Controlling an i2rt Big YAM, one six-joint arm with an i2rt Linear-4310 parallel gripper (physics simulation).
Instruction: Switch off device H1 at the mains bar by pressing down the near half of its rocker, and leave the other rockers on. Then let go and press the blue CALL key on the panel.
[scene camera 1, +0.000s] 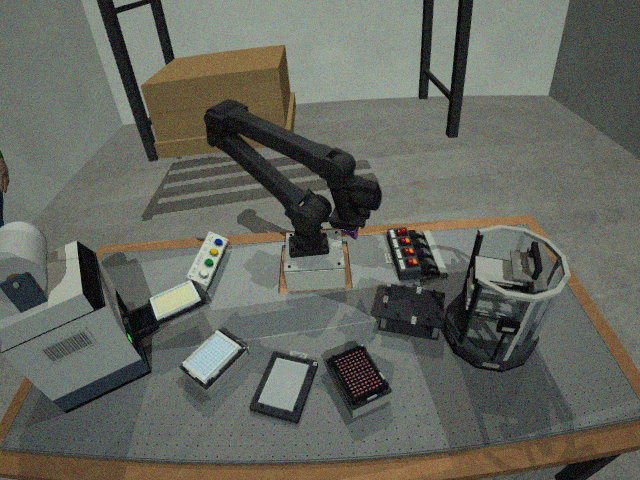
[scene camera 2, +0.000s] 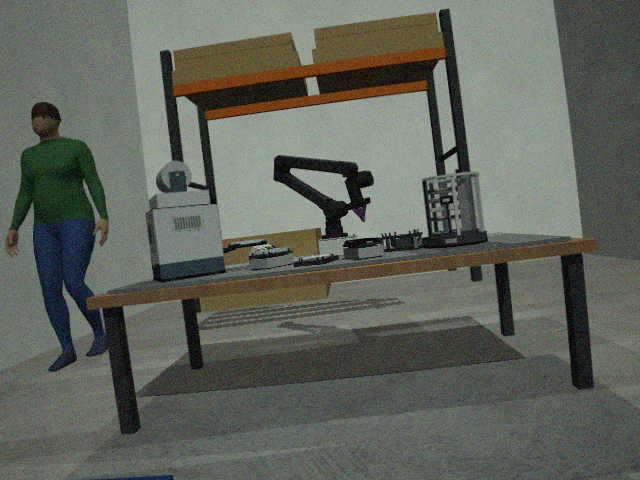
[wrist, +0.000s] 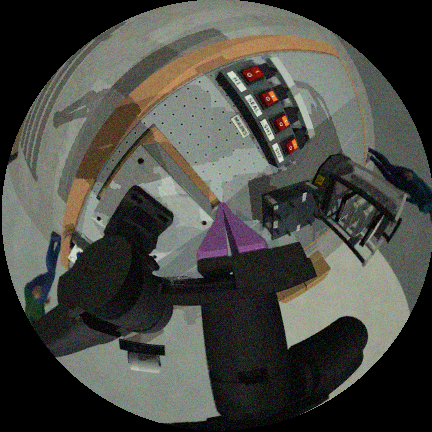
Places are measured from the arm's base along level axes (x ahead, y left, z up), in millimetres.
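Pixels of known places: gripper, fingertip midpoint: (scene camera 1: 355, 237) (scene camera 2: 364, 221) (wrist: 221, 205); arm's base, link origin: (scene camera 1: 308, 246) (scene camera 2: 334, 237) (wrist: 136, 221).
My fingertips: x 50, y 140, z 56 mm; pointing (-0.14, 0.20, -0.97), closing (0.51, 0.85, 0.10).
Observation:
For each thing: its middle in the pictures, then the offset to it from my fingertips. "spot": a spot on its surface instead.
- mains bar, body centre: (wrist: 281, 104) (scene camera 1: 416, 249) (scene camera 2: 408, 239) dx -34, dy +202, dz -106 mm
- panel, body centre: (scene camera 1: 206, 262) (scene camera 2: 265, 253) dx -69, dy -477, dz -91 mm
- black rack-like block, body centre: (scene camera 1: 412, 309) (wrist: 293, 210) (scene camera 2: 400, 240) dx +214, dy +121, dz -95 mm
- clear round carousel, surface spot: (scene camera 1: 491, 365) spot: dx +412, dy +274, dz -110 mm
- large white machine, body centre: (scene camera 1: 61, 310) (scene camera 2: 181, 220) (wrist: 142, 335) dx +267, dy -754, dz +95 mm
The mains bar (scene camera 1: 409, 273) (wrist: 272, 111) lies right of the arm's base. Its H1 rocker (scene camera 1: 402, 231) (wrist: 253, 74), at the end by the table's far edge, is dark red and unlit; the other three rockers each show a lit orange half. The panel (scene camera 1: 197, 266) lies left of the base; its blue key (scene camera 1: 218, 241) is at the far end, above yellow, green and white keys. Part of the panel shows small at the wrist view's left edge. My gripper (scene camera 1: 354, 236) (scene camera 2: 362, 220) (wrist: 221, 205) is shut and empty, purple fingertips together, raised above the table between base and mains bar, touching neither bar nor panel.
The arm's base (scene camera 1: 314, 279) stands between panel and bar. A black rack-like block (scene camera 1: 408, 308) (wrist: 291, 210) and a clear round carousel (scene camera 1: 491, 365) stand at the right. A large white machine (scene camera 1: 67, 356) (scene camera 2: 186, 237) stands left. Several plates lie nearer the front.

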